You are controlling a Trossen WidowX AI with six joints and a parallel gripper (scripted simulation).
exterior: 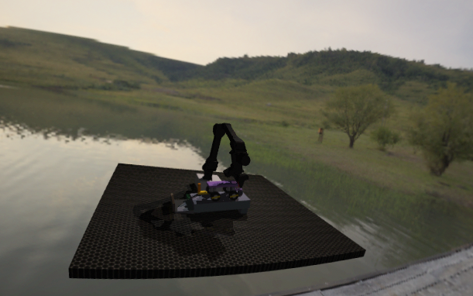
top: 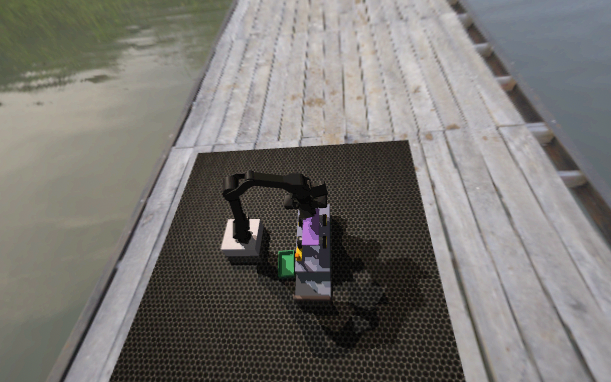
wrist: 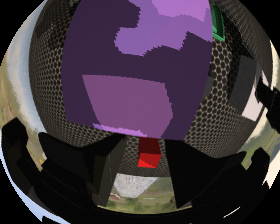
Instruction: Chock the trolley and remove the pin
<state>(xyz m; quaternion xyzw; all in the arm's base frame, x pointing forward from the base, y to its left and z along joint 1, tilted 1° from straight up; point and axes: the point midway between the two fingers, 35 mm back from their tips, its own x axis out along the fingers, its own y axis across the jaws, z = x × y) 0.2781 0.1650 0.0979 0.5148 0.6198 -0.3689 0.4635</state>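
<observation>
Right now the yellow chock is 21 cm to the right of my gripper tip and 5 cm below it. From my gripper tip the other things lie so: red-headed stop pin right at my gripper tip; then purple trolley 4 cm ahead, 11 cm to the right, 2 cm below; then grey ramp 4 cm ahead, 11 cm to the right, 8 cm below.
</observation>
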